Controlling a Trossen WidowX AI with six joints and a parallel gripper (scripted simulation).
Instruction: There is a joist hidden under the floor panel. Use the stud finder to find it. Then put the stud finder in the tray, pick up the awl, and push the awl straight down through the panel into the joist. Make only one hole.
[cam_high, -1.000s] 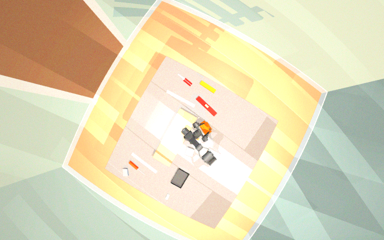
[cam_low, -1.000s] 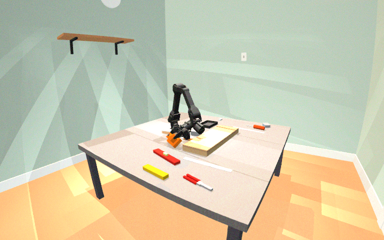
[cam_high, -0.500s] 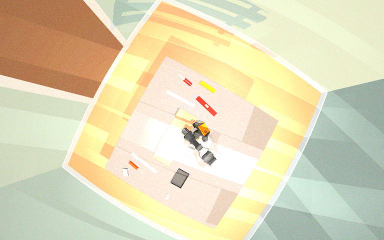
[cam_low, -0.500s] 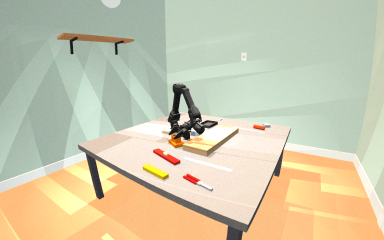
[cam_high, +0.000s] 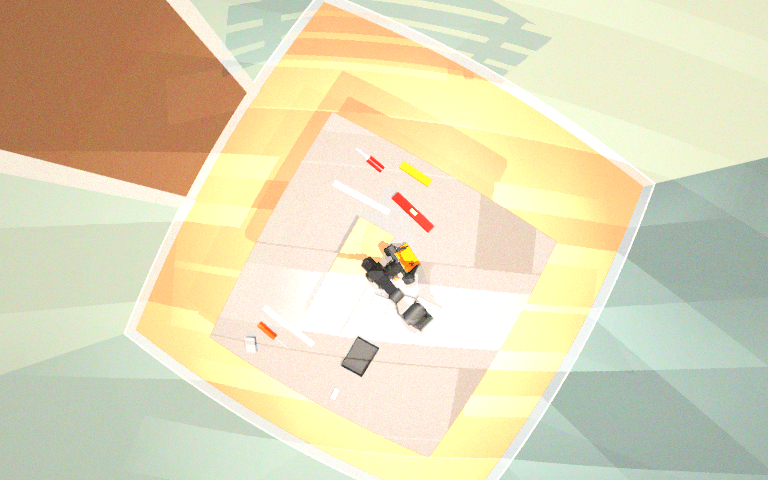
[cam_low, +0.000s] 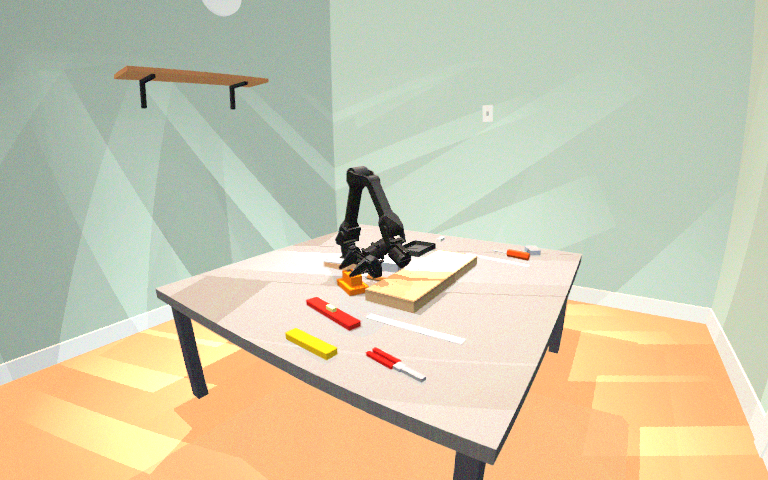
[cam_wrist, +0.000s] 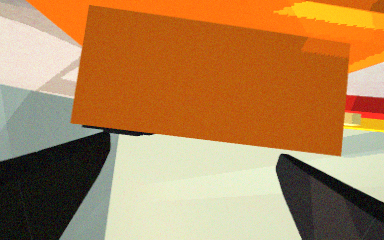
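The stud finder lies 3 cm to the left of my gripper tip and 2 cm below it. Round my gripper tip: grey block (27 cm to the left, 5 cm below, 2 cm behind); then awl (13 cm to the left, 6 cm below, 1 cm behind); then red level (16 cm to the right, 12 cm ahead, 5 cm below).
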